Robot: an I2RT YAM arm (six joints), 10 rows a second.
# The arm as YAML. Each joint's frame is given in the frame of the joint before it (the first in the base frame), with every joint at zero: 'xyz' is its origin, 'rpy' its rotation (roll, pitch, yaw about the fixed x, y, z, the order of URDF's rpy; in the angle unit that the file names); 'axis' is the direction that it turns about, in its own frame. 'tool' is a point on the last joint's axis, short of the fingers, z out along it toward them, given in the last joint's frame.
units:
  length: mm
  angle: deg
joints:
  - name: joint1
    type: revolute
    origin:
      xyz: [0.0, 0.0, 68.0]
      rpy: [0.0, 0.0, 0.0]
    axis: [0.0, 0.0, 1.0]
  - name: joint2
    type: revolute
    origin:
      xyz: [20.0, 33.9, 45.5]
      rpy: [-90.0, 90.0, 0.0]
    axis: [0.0, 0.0, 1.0]
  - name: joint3
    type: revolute
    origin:
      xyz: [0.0, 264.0, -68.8]
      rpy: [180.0, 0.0, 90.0]
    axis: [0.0, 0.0, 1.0]
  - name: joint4
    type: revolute
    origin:
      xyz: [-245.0, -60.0, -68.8]
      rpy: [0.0, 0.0, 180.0]
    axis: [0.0, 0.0, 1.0]
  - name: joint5
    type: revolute
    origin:
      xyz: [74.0, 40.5, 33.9]
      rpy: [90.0, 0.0, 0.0]
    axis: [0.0, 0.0, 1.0]
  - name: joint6
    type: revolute
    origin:
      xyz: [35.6, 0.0, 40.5]
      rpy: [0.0, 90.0, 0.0]
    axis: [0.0, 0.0, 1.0]
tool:
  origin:
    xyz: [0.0, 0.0, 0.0]
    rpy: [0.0, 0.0, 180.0]
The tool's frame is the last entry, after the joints.
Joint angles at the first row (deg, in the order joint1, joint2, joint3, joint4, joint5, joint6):
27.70, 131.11, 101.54, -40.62, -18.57, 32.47
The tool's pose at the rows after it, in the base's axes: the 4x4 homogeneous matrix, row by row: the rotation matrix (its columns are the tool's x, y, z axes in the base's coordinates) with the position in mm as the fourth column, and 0 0 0 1 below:
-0.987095 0.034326 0.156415 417.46; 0.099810 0.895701 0.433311 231.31; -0.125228 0.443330 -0.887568 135.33; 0 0 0 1
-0.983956 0.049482 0.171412 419.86; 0.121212 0.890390 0.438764 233.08; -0.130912 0.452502 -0.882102 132.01; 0 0 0 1
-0.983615 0.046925 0.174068 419.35; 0.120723 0.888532 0.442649 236.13; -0.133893 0.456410 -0.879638 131.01; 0 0 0 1
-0.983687 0.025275 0.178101 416.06; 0.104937 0.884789 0.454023 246.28; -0.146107 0.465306 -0.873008 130.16; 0 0 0 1
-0.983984 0.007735 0.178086 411.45; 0.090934 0.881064 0.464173 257.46; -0.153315 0.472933 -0.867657 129.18; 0 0 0 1
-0.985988 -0.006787 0.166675 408.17; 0.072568 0.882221 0.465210 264.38; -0.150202 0.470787 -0.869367 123.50; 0 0 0 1
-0.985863 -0.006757 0.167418 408.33; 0.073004 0.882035 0.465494 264.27; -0.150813 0.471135 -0.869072 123.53; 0 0 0 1
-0.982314 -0.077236 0.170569 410.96; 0.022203 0.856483 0.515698 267.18; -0.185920 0.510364 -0.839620 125.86; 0 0 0 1
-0.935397 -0.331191 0.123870 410.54; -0.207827 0.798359 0.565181 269.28; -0.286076 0.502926 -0.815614 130.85; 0 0 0 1
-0.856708 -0.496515 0.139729 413.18; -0.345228 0.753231 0.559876 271.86; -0.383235 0.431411 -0.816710 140.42; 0 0 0 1
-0.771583 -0.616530 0.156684 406.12; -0.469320 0.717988 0.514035 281.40; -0.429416 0.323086 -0.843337 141.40; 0 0 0 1
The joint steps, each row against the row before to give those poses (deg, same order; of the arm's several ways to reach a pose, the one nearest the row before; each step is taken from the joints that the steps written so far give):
-0.04, 1.05, 0.00, 2.19, 0.44, 2.64
0.07, 0.54, 0.00, 1.57, 0.15, 1.34
0.35, 0.18, 0.00, 0.57, 0.00, 0.32
1.24, 0.22, 0.00, 1.24, 0.00, 0.29
1.42, 0.22, 0.00, 1.05, 0.05, 0.59
0.90, 0.74, 0.00, 0.46, -0.05, -0.16
-0.02, 0.00, 0.00, 0.04, 0.00, 0.01
-0.05, 0.00, 0.00, 2.34, -2.51, -2.80
-0.04, 0.00, 1.00, -1.13, -4.15, -14.62
0.15, -0.07, 2.08, -1.51, 0.87, -10.26
1.62, -0.06, 0.43, -1.23, 3.67, -7.91

